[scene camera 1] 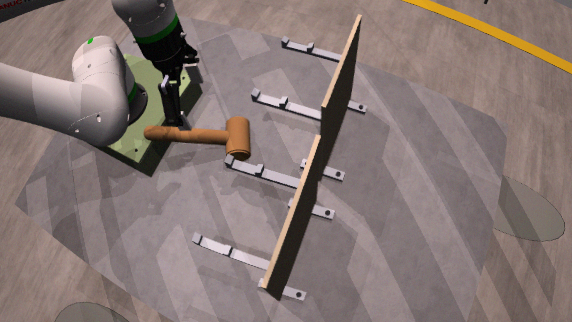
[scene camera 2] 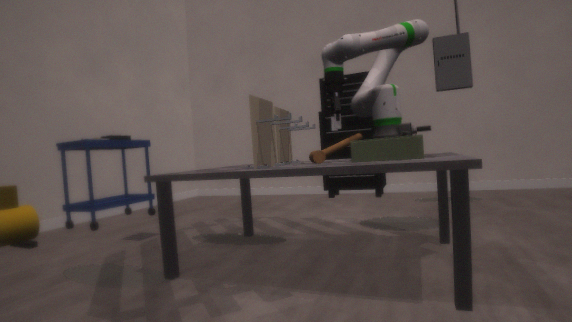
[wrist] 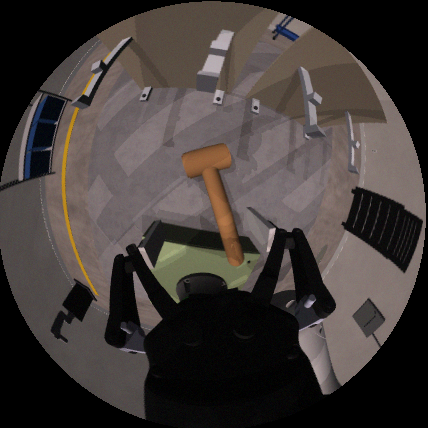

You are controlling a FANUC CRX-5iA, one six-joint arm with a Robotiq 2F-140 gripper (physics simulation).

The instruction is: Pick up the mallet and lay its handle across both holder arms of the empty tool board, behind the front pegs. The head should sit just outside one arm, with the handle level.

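Places are measured from the arm's base along level axes (x ahead, y left, z up), in centimetres.
Where they show: gripper, fingertip midpoint: [scene camera 1: 191,104] [scene camera 2: 336,129] [wrist: 204,222]; arm's base at its link origin: [scene camera 2: 388,138] [wrist: 201,288].
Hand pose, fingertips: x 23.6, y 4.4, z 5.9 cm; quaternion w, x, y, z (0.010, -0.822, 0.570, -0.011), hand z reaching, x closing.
Each offset is from my fingertips to the top centre of the thing. "pt": to the spot under its first point. Level surfaces: height alone.
An orange-brown mallet [scene camera 1: 202,135] [scene camera 2: 344,145] [wrist: 219,202] lies tilted, its head on the table and its handle end on the green base block. My gripper [scene camera 1: 190,97] [scene camera 2: 336,122] [wrist: 204,222] is open and empty, above the handle-end side of the mallet. In the wrist view the handle shows between the fingers, nearer the right one. Two upright tool boards stand side by side: one {pt dy +11.9, dx +32.2, dz +10.5 cm} [scene camera 1: 342,80] [wrist: 170,42] and another [scene camera 1: 298,215] [wrist: 325,60]. Each has two pale holder arms with pegs, and no tool shows on them.
The green base block [scene camera 1: 142,159] [scene camera 2: 387,149] [wrist: 175,265] stands under the arm on the table {dz -15.4 cm} [scene camera 1: 425,200] [scene camera 2: 210,173]. A holder arm [scene camera 1: 280,177] [wrist: 310,102] reaches out close to the mallet head in scene camera 1. Board feet {pt dy +2.8, dx +34.9, dz -14.2 cm} [scene camera 1: 332,173] [wrist: 218,97] stick out at table level.
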